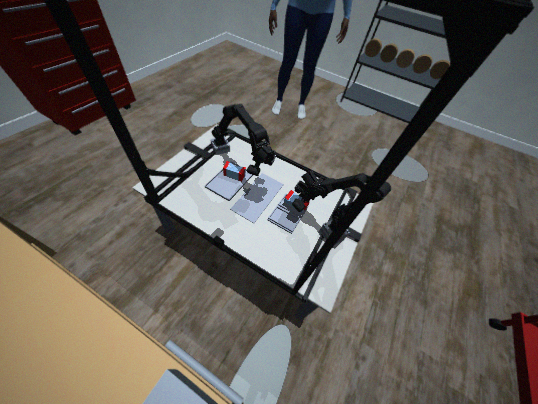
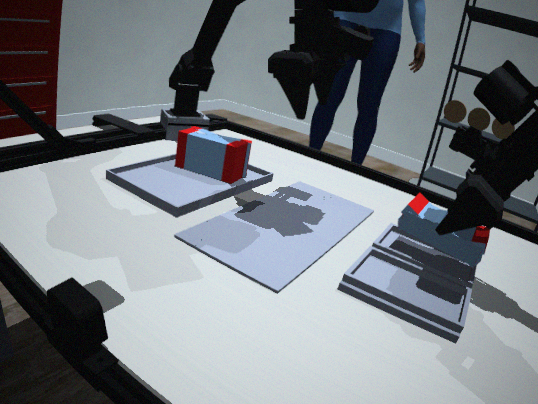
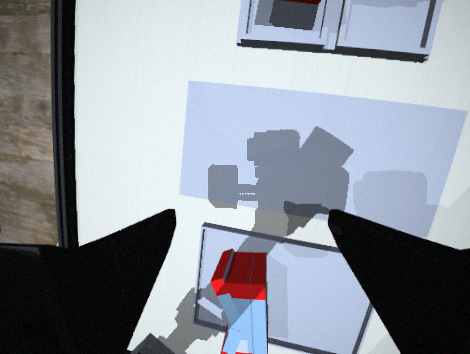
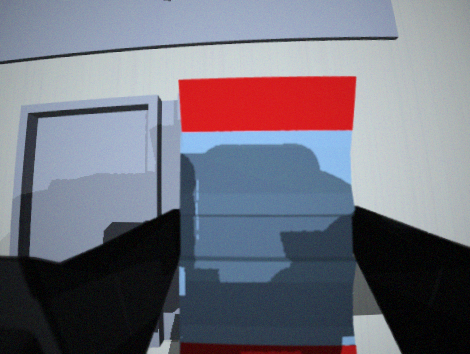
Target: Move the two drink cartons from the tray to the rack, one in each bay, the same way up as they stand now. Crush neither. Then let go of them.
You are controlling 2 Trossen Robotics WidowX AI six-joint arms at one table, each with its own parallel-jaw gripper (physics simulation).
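Pixels of known places: left gripper, fingertip midpoint: (image 1: 261, 169) (image 2: 312, 111) (image 3: 252, 216); right gripper, fingertip midpoint: (image 1: 295, 200) (image 2: 442, 224) (image 4: 264, 218); left arm's base, origin of the base link: (image 1: 220, 142) (image 2: 184, 113).
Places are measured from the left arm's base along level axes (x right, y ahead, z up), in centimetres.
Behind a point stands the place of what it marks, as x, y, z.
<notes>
One blue carton with red ends (image 1: 234, 171) {1.6, 29.0, 1.5} (image 2: 205, 152) {2.7, 28.5, -0.6} (image 3: 250, 310) {-0.1, 28.9, 1.7} rests lengthwise in the far part of the tray (image 1: 220, 192) {13.2, 36.0, -4.9} (image 2: 145, 185) {13.8, 33.1, -5.0} (image 3: 320, 300) {9.5, 32.6, -5.0}. My left gripper (image 1: 253, 170) {-9.3, 41.1, 10.8} (image 2: 311, 109) {-9.3, 41.1, 10.8} (image 3: 252, 216) {-9.3, 41.1, 10.8} is open and empty, high above the table near the tray. My right gripper (image 1: 298, 202) {-22.0, 61.4, 1.2} (image 2: 445, 227) {-22.0, 61.4, 1.2} (image 4: 264, 218) {-22.0, 61.4, 1.2} is shut on the other blue and red carton (image 2: 425, 227) {-18.2, 61.5, 1.0} (image 4: 270, 170) {-21.2, 59.7, 2.1}. It holds that carton over the far bay of the rack (image 2: 405, 305) {-8.8, 69.8, -4.1} (image 3: 380, 45) {-9.0, 60.5, -3.6} (image 4: 90, 103) {-8.9, 60.4, -3.6}; the exact gap below is unclear. The near bay is empty. The carton's far side is hidden.
A flat thin panel (image 1: 245, 211) (image 2: 280, 265) (image 3: 215, 110) (image 4: 200, 25) lies between tray and rack. A black block (image 2: 75, 315) {24.9, 68.6, -0.3} sits at the table's front edge. Black frame bars run around the table. A person (image 1: 300, 45) stands behind it.
</notes>
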